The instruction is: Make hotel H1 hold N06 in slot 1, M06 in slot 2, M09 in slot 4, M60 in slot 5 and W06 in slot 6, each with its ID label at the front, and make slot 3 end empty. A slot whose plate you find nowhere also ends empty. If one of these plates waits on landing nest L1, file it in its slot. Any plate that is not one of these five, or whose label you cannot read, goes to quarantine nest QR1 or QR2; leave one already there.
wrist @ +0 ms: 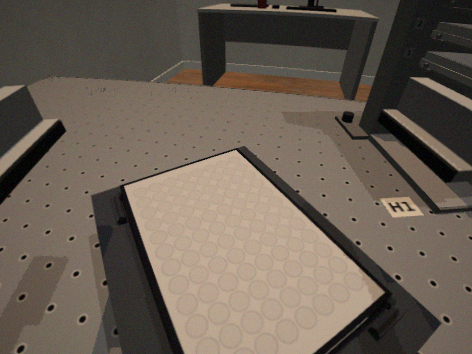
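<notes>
A plate [245, 240] with a pale top and rows of round wells lies on a dark nest [112, 250]. The plate's ID label does not show, and no name of the nest is readable. My gripper [227, 100] is wide open, with one finger at the left edge of the view and one at the right. The fingers are well apart from the plate, turned relative to it, with nothing between them. Part of hotel H1 [387, 75] stands at the upper right, with slot marks 1 and 2 on its post. Two ledges or plates show beside the marks; no labels on them are readable.
A white tag [401, 206] reading H1 lies on the perforated table [200, 115], right of the nest. The hotel's base plate [412, 175] lies under the right finger. A small black knob [347, 117] stands by the hotel post. A grey desk [285, 32] stands in the background.
</notes>
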